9 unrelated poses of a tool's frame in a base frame.
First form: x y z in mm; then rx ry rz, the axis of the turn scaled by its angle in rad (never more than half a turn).
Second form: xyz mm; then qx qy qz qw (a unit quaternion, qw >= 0). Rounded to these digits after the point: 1 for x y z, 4 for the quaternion.
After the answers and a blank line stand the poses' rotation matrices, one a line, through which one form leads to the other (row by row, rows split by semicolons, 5 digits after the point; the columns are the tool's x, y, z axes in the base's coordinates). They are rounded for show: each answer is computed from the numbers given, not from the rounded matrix.
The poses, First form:
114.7, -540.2, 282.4, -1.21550, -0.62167, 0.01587
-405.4, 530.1, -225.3, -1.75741, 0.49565, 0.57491
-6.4, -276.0, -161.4, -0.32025, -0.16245, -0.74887
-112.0, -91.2, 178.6, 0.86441, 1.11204, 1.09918
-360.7, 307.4, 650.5, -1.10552, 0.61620, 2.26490
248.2, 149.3, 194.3, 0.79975, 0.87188, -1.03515
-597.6, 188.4, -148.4, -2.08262, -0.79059, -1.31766
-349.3, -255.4, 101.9, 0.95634, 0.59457, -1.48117
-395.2, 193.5, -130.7, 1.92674, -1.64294, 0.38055
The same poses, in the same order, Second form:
114.7, -540.2, 282.4, -0.5616, -0.2872, 0.0073, 0.7759
-405.4, 530.1, -225.3, -0.7505, 0.2117, 0.2455, 0.5758
-6.4, -276.0, -161.4, -0.1556, -0.0789, -0.3638, 0.9150
-112.0, -91.2, 178.6, 0.3770, 0.4850, 0.4794, 0.6268
-360.7, 307.4, 650.5, -0.4103, 0.2287, 0.8405, 0.2701
248.2, 149.3, 194.3, 0.3600, 0.3924, -0.4659, 0.7067
-597.6, 188.4, -148.4, -0.7741, -0.2938, -0.4897, 0.2732
-349.3, -255.4, 101.9, 0.4121, 0.2562, -0.6383, 0.5976
-395.2, 193.5, -130.7, 0.7209, -0.6147, 0.1424, 0.2865

0.83487 0.31128 -0.45398; 0.33403 0.36903 0.86732; 0.43751 -0.87574 0.20412
0.78981 -0.60052 -0.12478; -0.03498 -0.24721 0.96833; -0.61235 -0.76044 -0.21625
0.72289 0.69025 -0.03123; -0.64115 0.68695 0.34209; 0.25759 -0.22727 0.93915
0.07006 -0.23532 0.96939; 0.96659 0.25622 -0.00766; -0.24658 0.93754 0.24540
-0.51745 -0.64171 -0.56609; 0.26646 -0.74948 0.60603; -0.81317 0.16275 0.55880
0.25789 0.94098 0.21921; -0.37597 0.30674 -0.87439; -0.89002 0.14308 0.43289
0.34762 0.72250 0.59763; 0.18731 -0.67804 0.71076; 0.91874 -0.13513 -0.37103
0.05389 0.97404 -0.21988; -0.55167 -0.15450 -0.81963; -0.83232 0.16546 0.52902
0.20362 -0.96797 -0.14688; -0.80481 -0.08006 -0.58810; 0.55751 0.23796 -0.79534

